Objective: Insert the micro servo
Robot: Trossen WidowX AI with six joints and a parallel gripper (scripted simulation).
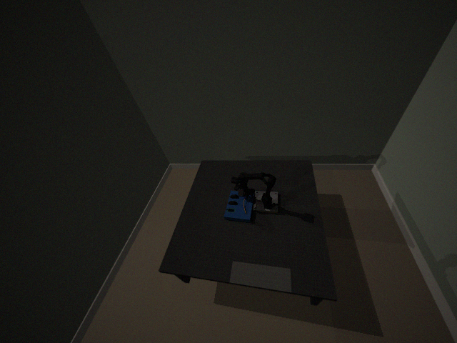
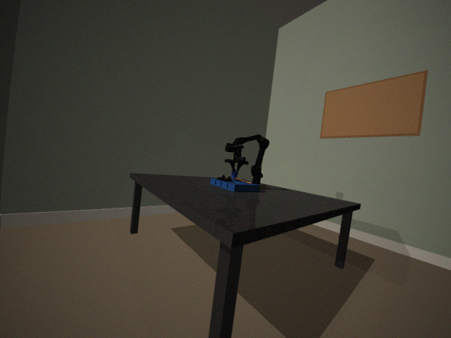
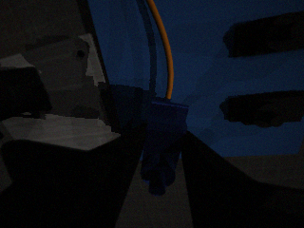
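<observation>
My gripper tip is 90 mm above the blue robot deck, 60 mm to the right of it and 10 mm short of it.
</observation>
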